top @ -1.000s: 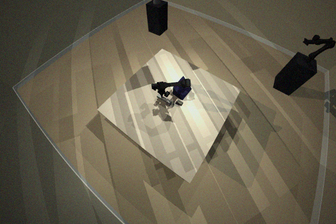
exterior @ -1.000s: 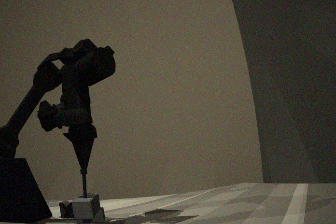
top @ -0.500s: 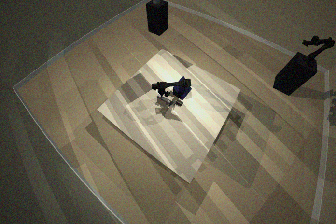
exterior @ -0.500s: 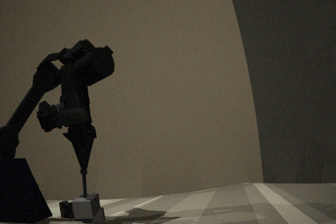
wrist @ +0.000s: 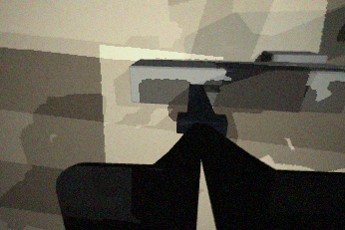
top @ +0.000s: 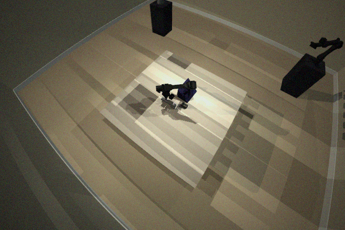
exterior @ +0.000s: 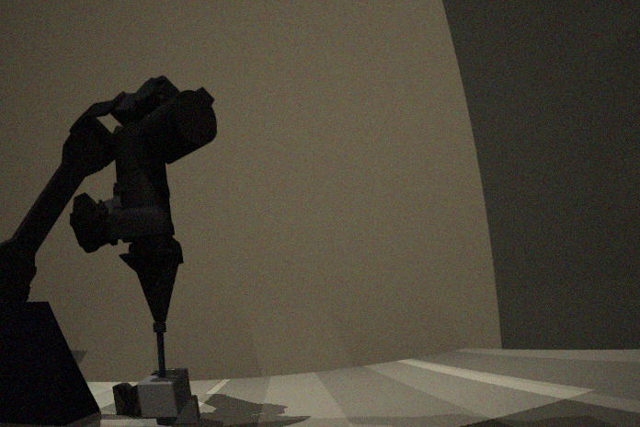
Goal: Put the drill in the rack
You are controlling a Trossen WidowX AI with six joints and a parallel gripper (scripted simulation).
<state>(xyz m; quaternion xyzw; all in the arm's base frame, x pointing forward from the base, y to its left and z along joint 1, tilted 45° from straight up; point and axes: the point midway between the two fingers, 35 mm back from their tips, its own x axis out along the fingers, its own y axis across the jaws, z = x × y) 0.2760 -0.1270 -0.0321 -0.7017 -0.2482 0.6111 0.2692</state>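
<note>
My gripper tip is 3 cm above the blue key. The rest, counted from my gripper tip: small dark block: 8 cm behind, 20 cm to the left, 10 cm below; drill: 1 cm behind, 6 cm to the left, 8 cm below.
</note>
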